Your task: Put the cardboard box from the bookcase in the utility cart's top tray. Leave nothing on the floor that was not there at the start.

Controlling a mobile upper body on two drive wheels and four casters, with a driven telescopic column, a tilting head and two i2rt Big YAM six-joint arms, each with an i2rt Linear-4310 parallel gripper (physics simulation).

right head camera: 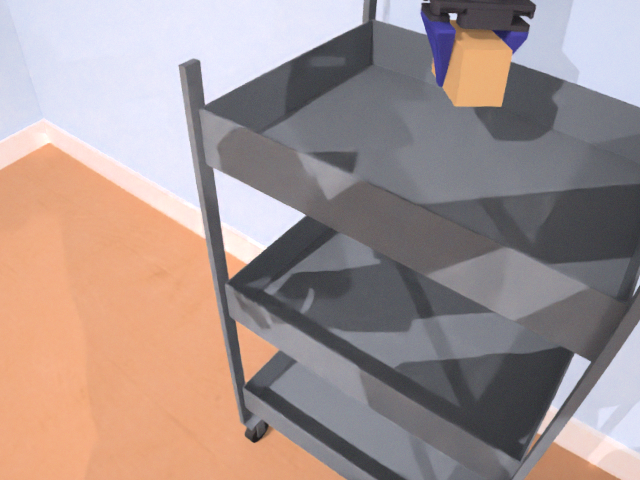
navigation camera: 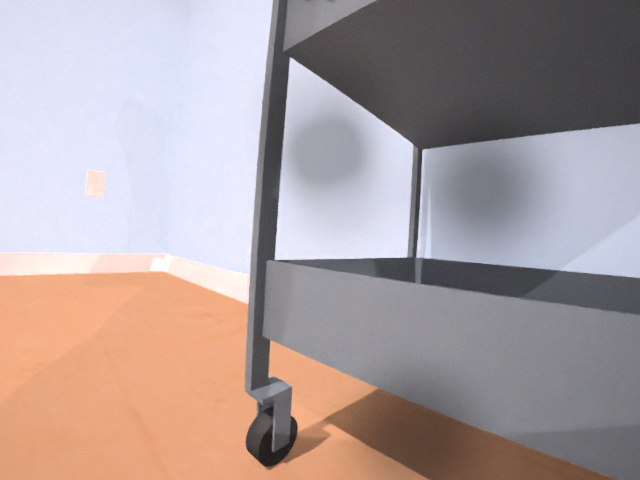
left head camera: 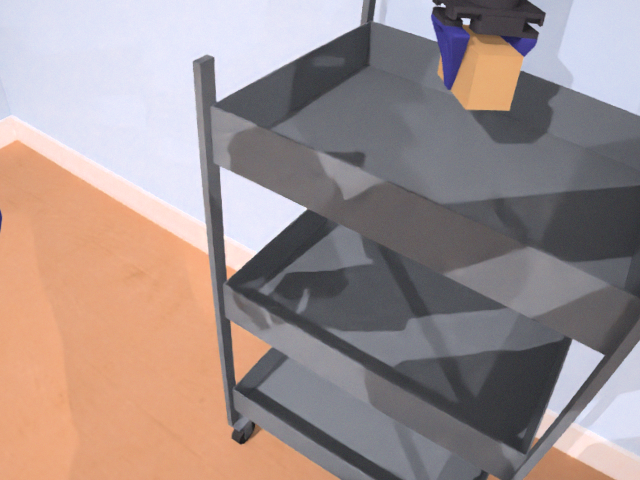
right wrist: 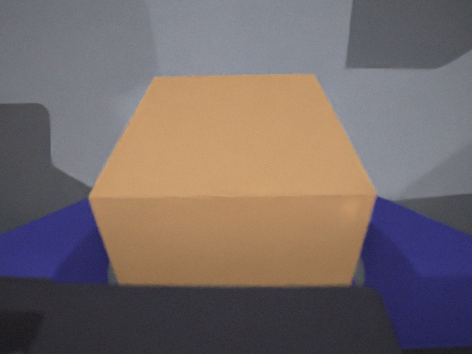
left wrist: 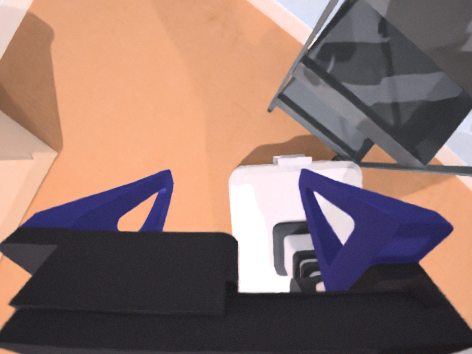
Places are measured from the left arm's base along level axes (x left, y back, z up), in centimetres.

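Where they show: left gripper, fingertip midpoint: [left wrist: 235,176]; right gripper, fingertip midpoint: [left head camera: 469,88].
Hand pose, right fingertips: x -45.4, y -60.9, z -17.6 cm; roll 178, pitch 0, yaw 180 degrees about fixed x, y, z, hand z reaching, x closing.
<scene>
Each offset is from my right fingertips to the centre of the thing. "*": to the spot under its first point.
The orange-tan cardboard box {dx +0.0, dy +0.5, dz +3.0 cm} [left head camera: 491,77] [right head camera: 478,72] [right wrist: 232,140] is held between the blue fingers of my right gripper [left head camera: 483,62] [right head camera: 473,56] [right wrist: 234,240]. The box is over the far part of the utility cart's top tray {* dx +14.4, dy +14.0, dz -4.4 cm} [left head camera: 361,201] [right head camera: 351,201], and a shadow lies on the tray bottom beneath it. A gap between box and tray bottom seems to show, but its height is hard to tell. My left gripper [left wrist: 235,176] is open and empty, above the floor and the robot's white base in the left wrist view. The bookcase cannot be made out.
The grey cart has two lower trays [left head camera: 361,356] [navigation camera: 439,341] and casters {* dx +26.9, dy +2.5, dz -69.4 cm} [left head camera: 242,431] [navigation camera: 271,436]. It stands near a pale blue wall [left head camera: 103,77] with a white baseboard. The robot's white base [left wrist: 260,210] is near the cart. A pale beige object [left wrist: 22,170] is at the left edge.
</scene>
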